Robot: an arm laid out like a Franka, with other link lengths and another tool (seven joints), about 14 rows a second.
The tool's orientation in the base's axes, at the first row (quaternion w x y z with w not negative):
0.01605 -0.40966 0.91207 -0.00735
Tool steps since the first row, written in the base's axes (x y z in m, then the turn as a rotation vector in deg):
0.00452 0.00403 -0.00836 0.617 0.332 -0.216
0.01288 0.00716 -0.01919 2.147 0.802 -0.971
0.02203 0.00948 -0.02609 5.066 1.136 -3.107
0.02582 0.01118 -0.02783 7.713 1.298 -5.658
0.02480 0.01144 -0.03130 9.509 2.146 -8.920
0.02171 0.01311 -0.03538 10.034 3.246 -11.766
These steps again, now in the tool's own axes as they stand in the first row. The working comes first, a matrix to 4 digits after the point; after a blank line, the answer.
The tool's axes in the first row as the columns of a matrix, in the base's axes (used below as rounded here):
-0.6638 -0.7470 0.0353
-0.7475 0.6643 -0.0003
-0.0233 -0.0266 -0.9994

-0.00582 -0.00048 0.00851 -0.653 -0.235 0.238
-0.01345 -0.00435 0.01963 -2.002 -1.045 1.046
-0.02110 -0.00946 0.02685 -4.140 -2.947 3.284
-0.02485 -0.01112 0.02872 -5.958 -4.749 5.926
-0.02428 -0.01009 0.03215 -7.708 -5.440 9.250
-0.02339 -0.00657 0.03612 -8.813 -5.026 12.112

